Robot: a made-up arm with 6 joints. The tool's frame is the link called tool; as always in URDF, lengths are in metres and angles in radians.
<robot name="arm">
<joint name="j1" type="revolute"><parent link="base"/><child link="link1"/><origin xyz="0.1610 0.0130 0.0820" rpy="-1.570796 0.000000 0.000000"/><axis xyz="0 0 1"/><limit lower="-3.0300" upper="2.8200" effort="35" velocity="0.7"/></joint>
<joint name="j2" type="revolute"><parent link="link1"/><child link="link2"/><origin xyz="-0.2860 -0.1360 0.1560" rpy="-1.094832 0.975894 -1.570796"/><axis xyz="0 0 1"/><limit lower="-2.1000" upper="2.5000" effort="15" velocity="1.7"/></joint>
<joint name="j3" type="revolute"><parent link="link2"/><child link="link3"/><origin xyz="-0.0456 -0.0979 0.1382" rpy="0.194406 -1.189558 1.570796"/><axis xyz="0 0 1"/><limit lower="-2.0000" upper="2.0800" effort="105" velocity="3"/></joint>
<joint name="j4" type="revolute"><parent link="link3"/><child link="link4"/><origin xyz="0.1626 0.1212 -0.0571" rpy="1.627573 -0.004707 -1.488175"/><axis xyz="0 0 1"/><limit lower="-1.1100" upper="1.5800" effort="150" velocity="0.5"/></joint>
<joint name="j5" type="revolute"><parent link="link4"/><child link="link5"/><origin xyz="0.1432 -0.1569 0.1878" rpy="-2.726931 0.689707 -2.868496"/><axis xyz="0 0 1"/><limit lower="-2.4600" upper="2.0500" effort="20" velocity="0.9"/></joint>
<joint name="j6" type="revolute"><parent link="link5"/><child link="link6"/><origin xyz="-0.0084 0.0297 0.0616" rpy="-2.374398 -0.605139 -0.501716"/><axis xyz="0 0 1"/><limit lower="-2.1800" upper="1.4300" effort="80" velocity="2.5"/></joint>
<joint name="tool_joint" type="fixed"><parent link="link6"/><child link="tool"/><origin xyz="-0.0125 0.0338 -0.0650" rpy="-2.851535 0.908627 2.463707"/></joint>
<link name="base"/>
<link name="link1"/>
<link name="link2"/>
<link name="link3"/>
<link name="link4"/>
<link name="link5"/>
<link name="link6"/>
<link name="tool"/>
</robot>
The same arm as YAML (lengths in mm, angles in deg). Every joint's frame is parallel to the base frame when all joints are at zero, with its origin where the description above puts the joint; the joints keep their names.
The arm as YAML. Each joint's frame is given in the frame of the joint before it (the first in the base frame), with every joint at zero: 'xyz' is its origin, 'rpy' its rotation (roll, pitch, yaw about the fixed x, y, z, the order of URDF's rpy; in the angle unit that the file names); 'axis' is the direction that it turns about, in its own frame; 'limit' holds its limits. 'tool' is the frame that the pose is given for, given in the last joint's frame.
units:
  length: mm
  angle: deg
joints:
  - name: j1
    type: revolute
    origin:
      xyz: [161.0, 13.0, 82.0]
      rpy: [0.0, 0.0, 0.0]
    axis: [0.0, 1.0, 0.0]
    limit:
      lower: -173.61
      upper: 161.57
  - name: j2
    type: revolute
    origin:
      xyz: [-286.0, 156.0, 136.0]
      rpy: [0.0, 0.0, 0.0]
    axis: [0.888851, 0.256786, 0.379479]
    limit:
      lower: -120.32
      upper: 143.24
  - name: j3
    type: revolute
    origin:
      xyz: [78.0, 122.0, 99.0]
      rpy: [0.0, 0.0, 0.0]
    axis: [-0.092802, 0.38741, 0.917225]
    limit:
      lower: -114.59
      upper: 119.18
  - name: j4
    type: revolute
    origin:
      xyz: [165.0, 98.0, -87.0]
      rpy: [0.0, 0.0, 0.0]
    axis: [-0.983724, -0.150804, -0.097702]
    limit:
      lower: -63.6
      upper: 90.53
  - name: j5
    type: revolute
    origin:
      xyz: [-147.0, -219.0, -104.0]
      rpy: [0.0, 0.0, 0.0]
    axis: [0.795941, -0.59203, 0.126406]
    limit:
      lower: -140.95
      upper: 117.46
  - name: j6
    type: revolute
    origin:
      xyz: [49.0, -30.1, 38.0]
      rpy: [0.0, 0.0, 0.0]
    axis: [0.0, 1.0, 0.0]
    limit:
      lower: -124.9
      upper: 81.93
tool:
  origin:
    xyz: [-30.0, -65.0, -20.0]
    rpy: [-71.2, 1.7, -127.91]

